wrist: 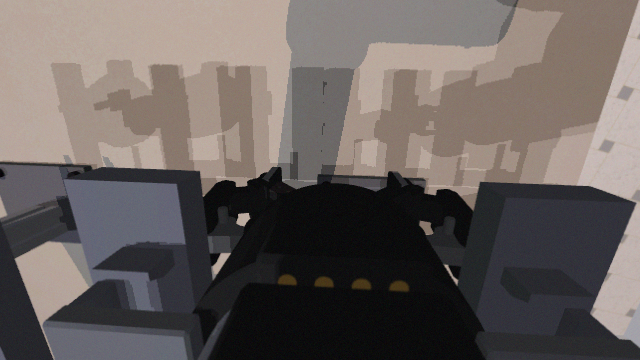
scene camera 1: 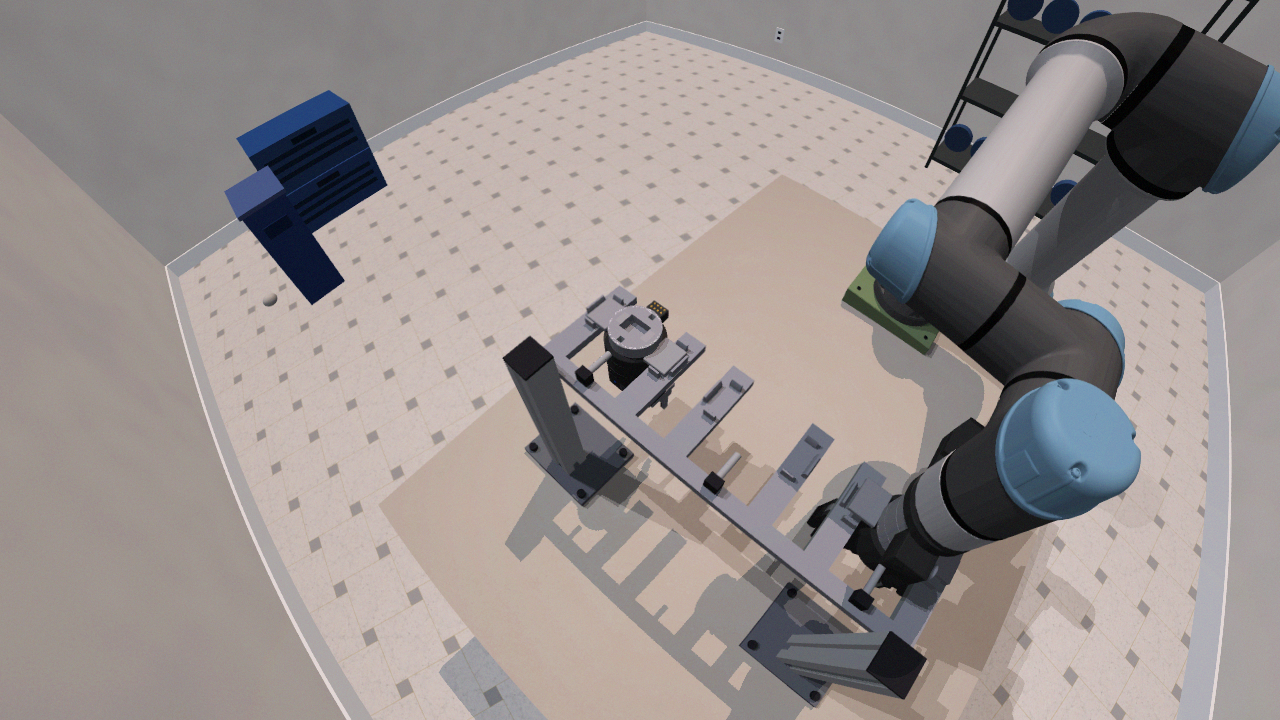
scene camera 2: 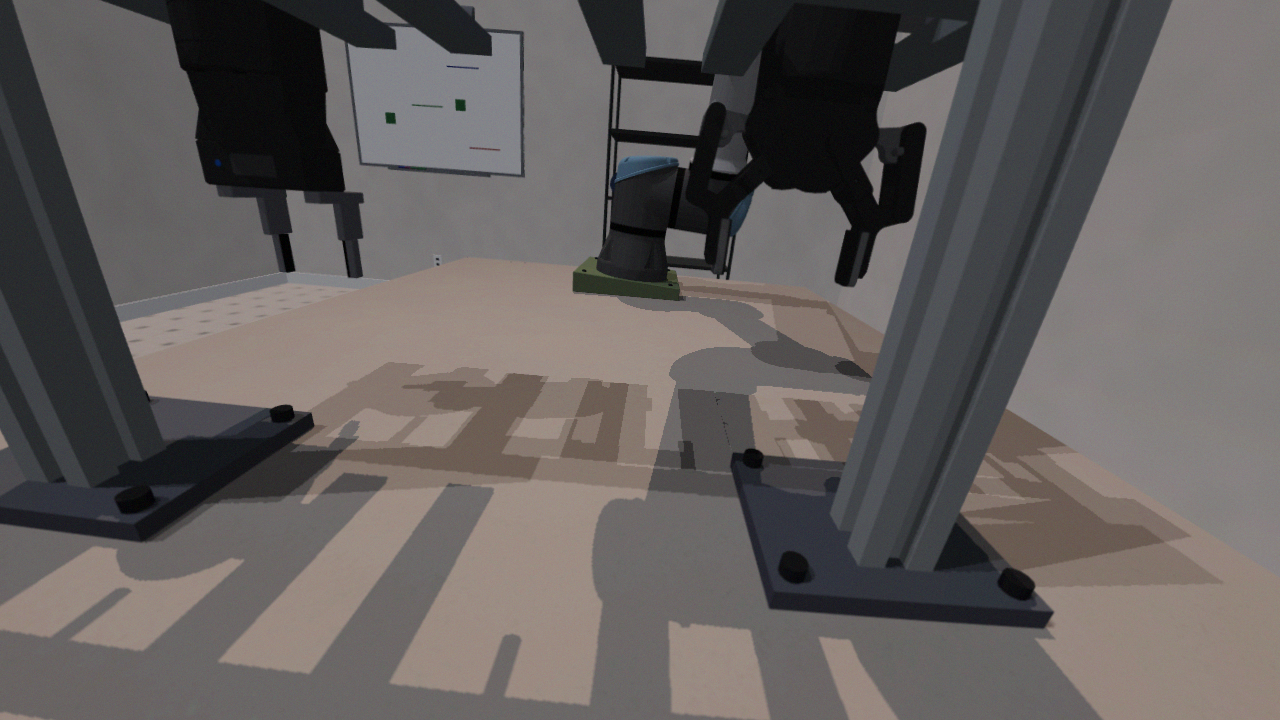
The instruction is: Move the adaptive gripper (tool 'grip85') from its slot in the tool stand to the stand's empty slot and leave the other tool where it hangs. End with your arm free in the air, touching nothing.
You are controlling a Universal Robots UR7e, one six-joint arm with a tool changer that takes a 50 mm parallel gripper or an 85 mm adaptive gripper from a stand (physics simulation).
A parallel gripper shows in scene camera 1 [635, 335] and in scene camera 2 [259, 81]; in the wrist view it is out of frame. An adaptive gripper shows in the wrist view [338, 235], in scene camera 1 and in scene camera 2. One and the same spot on the adaptive gripper: [scene camera 2: 821, 77] is [scene camera 1: 861, 560].
